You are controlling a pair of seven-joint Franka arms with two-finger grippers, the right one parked.
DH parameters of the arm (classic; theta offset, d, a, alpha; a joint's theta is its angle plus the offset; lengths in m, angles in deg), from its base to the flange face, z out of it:
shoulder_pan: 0 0.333 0 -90
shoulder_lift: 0 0 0 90
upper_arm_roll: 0 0.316 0.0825 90
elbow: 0 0 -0.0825 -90
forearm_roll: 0 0.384 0 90
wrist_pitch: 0 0 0.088 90
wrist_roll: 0 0.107 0 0
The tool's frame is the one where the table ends.
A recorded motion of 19 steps. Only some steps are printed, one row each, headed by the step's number.
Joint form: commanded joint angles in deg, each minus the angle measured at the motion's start. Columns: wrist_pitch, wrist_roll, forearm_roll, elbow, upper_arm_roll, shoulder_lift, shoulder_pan.
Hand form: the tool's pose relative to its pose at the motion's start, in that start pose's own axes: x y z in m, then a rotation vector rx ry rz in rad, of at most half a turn. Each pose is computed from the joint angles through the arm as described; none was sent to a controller.
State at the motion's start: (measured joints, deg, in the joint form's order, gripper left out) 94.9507 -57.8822 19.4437 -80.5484 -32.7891 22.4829 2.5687
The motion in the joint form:
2: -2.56 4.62 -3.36 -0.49 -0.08 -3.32 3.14
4: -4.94 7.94 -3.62 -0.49 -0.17 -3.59 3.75
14: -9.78 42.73 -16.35 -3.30 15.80 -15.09 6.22
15: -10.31 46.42 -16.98 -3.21 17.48 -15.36 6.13
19: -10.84 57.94 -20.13 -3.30 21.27 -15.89 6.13
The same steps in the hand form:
2: 0.0091 -0.0320 -0.0214 -0.0092 -0.0323 0.0184
4: 0.0095 -0.0401 -0.0199 0.0181 -0.0582 0.0671
14: 0.0605 -0.1869 -0.0673 -0.0875 -0.1244 0.3495
15: 0.0662 -0.1995 -0.0673 -0.0963 -0.1306 0.3866
19: 0.0782 -0.2264 -0.0658 -0.1552 -0.1421 0.5237

